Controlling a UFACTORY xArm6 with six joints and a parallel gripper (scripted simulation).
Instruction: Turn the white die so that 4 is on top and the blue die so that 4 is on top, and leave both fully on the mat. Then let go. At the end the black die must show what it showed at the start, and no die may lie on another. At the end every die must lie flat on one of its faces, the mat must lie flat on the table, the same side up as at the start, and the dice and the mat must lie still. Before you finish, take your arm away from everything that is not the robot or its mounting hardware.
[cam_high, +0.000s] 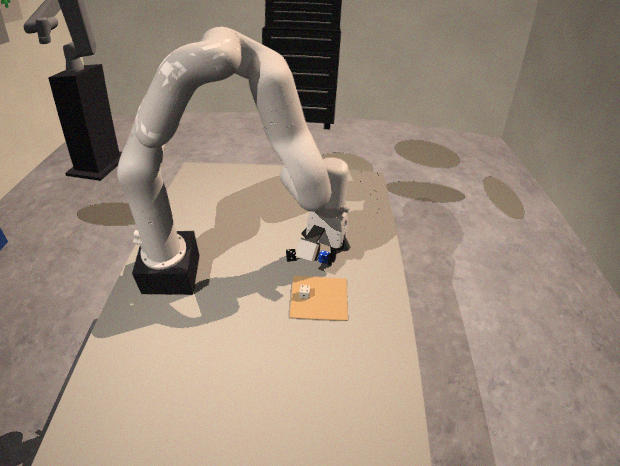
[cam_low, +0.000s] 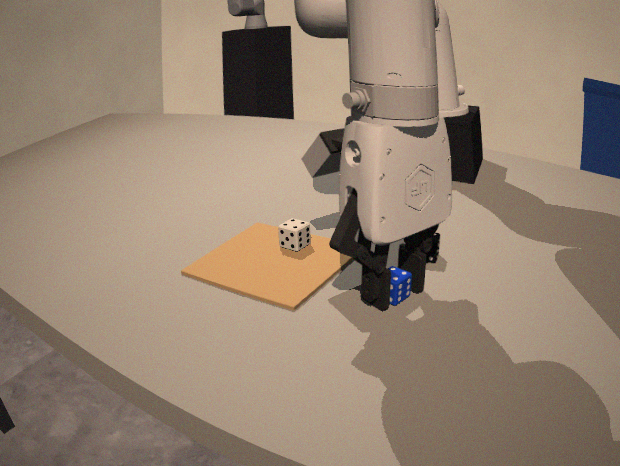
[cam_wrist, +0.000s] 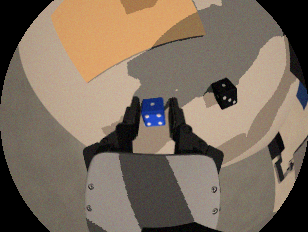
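Now: the blue die 1 cm below my hand. From my hand the other things lie so: white die: 2 cm behind, 14 cm to the right; orange mat: 2 cm ahead, 14 cm to the right, 2 cm below; black die: 9 cm behind, 2 cm to the right, 1 cm below.
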